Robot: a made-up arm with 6 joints. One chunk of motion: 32 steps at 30 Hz.
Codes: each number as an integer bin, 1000 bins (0 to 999) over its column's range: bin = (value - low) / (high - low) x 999, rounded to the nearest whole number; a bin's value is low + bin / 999 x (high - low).
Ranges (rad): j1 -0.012..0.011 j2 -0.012..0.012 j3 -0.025..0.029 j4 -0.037..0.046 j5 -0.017..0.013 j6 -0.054..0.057
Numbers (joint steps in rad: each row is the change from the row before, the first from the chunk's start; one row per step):
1: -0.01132 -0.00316 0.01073 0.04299 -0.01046 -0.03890
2: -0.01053 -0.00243 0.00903 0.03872 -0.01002 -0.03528
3: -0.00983 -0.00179 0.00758 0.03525 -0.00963 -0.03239
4: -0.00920 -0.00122 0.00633 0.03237 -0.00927 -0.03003
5: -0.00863 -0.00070 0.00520 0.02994 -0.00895 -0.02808
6: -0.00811 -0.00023 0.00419 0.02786 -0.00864 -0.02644
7: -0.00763 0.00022 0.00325 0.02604 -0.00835 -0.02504
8: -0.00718 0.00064 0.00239 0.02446 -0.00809 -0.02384
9: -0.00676 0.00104 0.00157 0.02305 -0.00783 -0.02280
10: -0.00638 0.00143 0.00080 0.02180 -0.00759 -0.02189
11: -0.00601 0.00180 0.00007 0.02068 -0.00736 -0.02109
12: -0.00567 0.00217 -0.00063 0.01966 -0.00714 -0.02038
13: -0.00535 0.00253 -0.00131 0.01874 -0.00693 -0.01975
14: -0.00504 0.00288 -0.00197 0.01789 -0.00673 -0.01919
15: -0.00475 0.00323 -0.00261 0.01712 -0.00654 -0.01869
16: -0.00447 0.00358 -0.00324 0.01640 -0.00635 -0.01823
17: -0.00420 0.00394 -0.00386 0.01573 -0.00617 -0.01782
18: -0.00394 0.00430 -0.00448 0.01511 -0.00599 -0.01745
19: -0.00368 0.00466 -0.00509 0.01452 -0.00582 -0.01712
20: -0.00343 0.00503 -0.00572 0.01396 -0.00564 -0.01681
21: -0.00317 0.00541 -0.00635 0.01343 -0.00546 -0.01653
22: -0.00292 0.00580 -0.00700 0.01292 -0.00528 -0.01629
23: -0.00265 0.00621 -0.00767 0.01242 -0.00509 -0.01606
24: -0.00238 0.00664 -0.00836 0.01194 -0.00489 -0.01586
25: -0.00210 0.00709 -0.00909 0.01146 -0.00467 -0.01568
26: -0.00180 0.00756 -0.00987 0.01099 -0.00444 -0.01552
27: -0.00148 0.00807 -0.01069 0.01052 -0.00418 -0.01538
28: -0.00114 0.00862 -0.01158 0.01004 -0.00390 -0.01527
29: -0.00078 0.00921 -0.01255 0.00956 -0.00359 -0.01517
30: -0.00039 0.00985 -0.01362 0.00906 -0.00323 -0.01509
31: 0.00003 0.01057 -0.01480 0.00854 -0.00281 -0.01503
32: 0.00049 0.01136 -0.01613 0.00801 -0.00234 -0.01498
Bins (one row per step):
1: 30 368 661 963 218 136
2: 64 398 630 911 232 168
3: 94 425 603 870 245 194
4: 122 449 580 835 257 216
5: 146 470 559 806 268 233
6: 169 490 540 781 278 248
7: 190 509 523 759 288 261
8: 209 526 507 740 297 271
9: 228 543 492 723 305 281
10: 244 559 477 708 313 289
11: 260 574 464 694 321 296
12: 275 590 451 682 328 303
13: 289 605 438 671 335 308
14: 302 619 426 661 342 313
15: 315 634 414 651 348 318
16: 327 649 403 643 355 322
17: 339 664 391 635 361 326
18: 350 678 380 627 367 329
19: 361 693 368 620 372 332
20: 372 709 357 613 378 335
21: 384 725 345 607 384 337
22: 394 741 333 601 390 339
23: 406 758 321 595 397 341
24: 418 776 308 589 403 343
25: 430 795 294 583 411 345
26: 443 814 280 578 418 346
27: 457 835 265 572 427 348
28: 472 858 248 566 436 349
29: 487 883 230 560 447 349
30: 504 910 211 554 459 350
31: 523 939 189 548 473 351
32: 543 972 164 542 488 351

